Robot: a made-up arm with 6 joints.
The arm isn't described. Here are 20 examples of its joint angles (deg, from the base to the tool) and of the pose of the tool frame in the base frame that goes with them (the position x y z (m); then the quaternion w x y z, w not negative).
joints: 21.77 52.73 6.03 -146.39 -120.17 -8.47
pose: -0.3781 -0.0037 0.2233 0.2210 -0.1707 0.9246 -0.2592
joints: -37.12 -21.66 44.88 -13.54 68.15 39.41
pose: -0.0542 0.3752 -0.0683 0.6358 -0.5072 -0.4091 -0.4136
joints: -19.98 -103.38 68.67 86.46 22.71 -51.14
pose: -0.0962 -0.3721 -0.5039 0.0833 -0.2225 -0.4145 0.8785
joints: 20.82 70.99 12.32 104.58 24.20 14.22
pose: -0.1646 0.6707 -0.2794 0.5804 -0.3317 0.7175 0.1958
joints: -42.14 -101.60 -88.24 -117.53 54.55 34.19
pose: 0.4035 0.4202 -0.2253 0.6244 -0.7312 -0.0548 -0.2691
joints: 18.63 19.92 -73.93 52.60 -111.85 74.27
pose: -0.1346 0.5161 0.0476 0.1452 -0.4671 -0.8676 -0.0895
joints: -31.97 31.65 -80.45 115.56 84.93 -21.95
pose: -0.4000 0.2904 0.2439 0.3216 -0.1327 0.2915 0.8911
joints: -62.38 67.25 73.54 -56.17 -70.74 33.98
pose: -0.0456 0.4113 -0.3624 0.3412 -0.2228 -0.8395 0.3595
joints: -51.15 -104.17 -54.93 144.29 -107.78 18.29
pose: 0.0569 -0.2436 0.4213 0.0896 0.8074 -0.4524 0.3679
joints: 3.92 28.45 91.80 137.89 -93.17 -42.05
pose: -0.1161 -0.0310 -0.4350 0.9363 0.0533 -0.2444 -0.2465
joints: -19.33 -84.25 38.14 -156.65 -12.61 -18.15
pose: 0.2095 -0.7191 0.0464 0.1502 0.9488 -0.1328 -0.2442
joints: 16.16 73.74 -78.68 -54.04 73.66 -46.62
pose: 0.3702 -0.2632 -0.2739 0.7469 -0.0259 0.4931 -0.4453
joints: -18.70 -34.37 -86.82 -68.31 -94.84 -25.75
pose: 0.2932 0.0308 -0.1165 0.6717 0.5894 -0.2570 -0.3679
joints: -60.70 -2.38 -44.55 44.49 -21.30 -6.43
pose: 0.1283 0.1771 -0.4310 0.9082 -0.2887 0.2887 -0.0921
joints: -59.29 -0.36 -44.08 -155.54 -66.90 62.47
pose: -0.4615 -0.0957 0.3728 0.5585 0.4321 -0.7049 0.0677
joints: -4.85 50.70 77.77 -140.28 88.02 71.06
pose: -0.6033 0.0493 -0.2238 0.5036 0.6370 -0.2088 -0.5450
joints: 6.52 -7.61 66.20 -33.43 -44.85 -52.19
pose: -0.3677 0.0687 0.0766 0.1360 0.6344 -0.7398 0.1784
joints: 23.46 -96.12 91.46 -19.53 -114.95 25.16
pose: -0.0484 -0.4061 0.0359 0.3708 -0.6530 0.0577 -0.6578
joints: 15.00 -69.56 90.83 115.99 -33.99 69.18
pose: -0.0055 0.3096 -0.6203 0.7879 -0.6038 -0.0318 0.1172
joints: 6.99 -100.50 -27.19 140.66 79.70 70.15
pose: 0.4070 -0.5004 -0.1180 0.4557 0.2418 0.8264 -0.2256
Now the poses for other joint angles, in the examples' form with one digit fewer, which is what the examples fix.
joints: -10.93 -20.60 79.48 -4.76 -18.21 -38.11
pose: -0.405 0.149 -0.094 0.422 0.316 -0.760 0.379
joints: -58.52 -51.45 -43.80 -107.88 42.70 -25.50
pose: 0.102 0.381 0.317 0.789 -0.260 -0.543 -0.121
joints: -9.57 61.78 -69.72 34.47 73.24 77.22
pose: 0.190 0.336 -0.290 0.279 -0.610 0.737 0.081
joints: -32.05 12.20 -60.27 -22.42 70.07 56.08
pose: 0.431 0.050 -0.280 0.371 -0.643 0.541 -0.394
